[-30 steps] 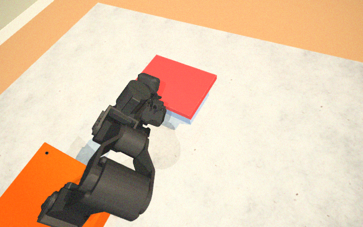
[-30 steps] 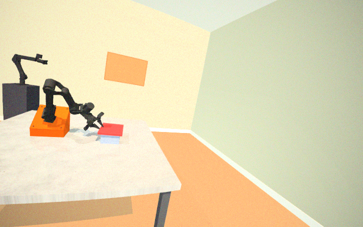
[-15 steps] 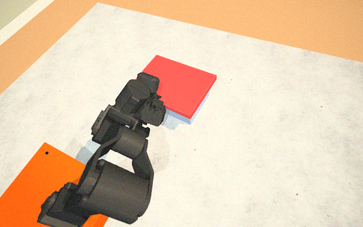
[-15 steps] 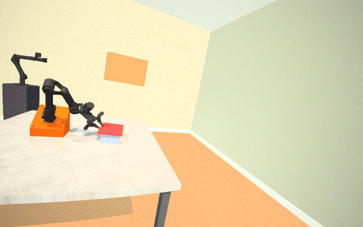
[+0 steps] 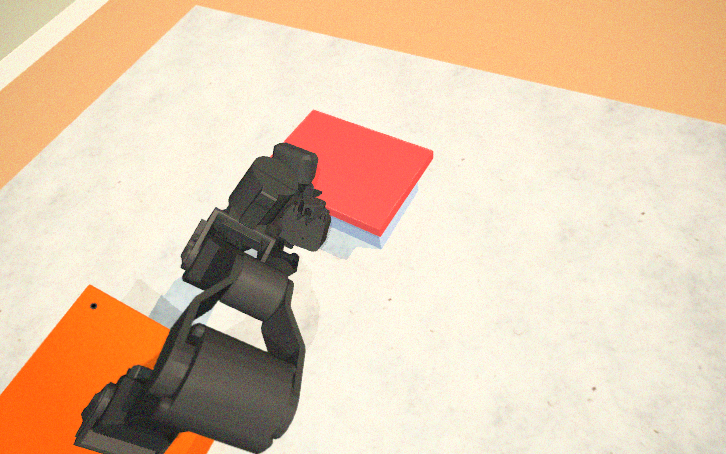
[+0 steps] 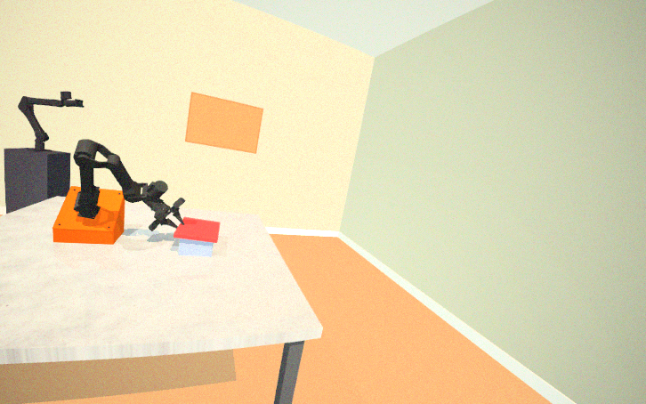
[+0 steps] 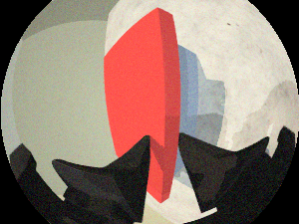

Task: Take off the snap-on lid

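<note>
The red lid lies 80 mm ahead of my gripper tip. From my gripper tip the other things lie so: storage box: 80 mm ahead, 50 mm below.
</note>
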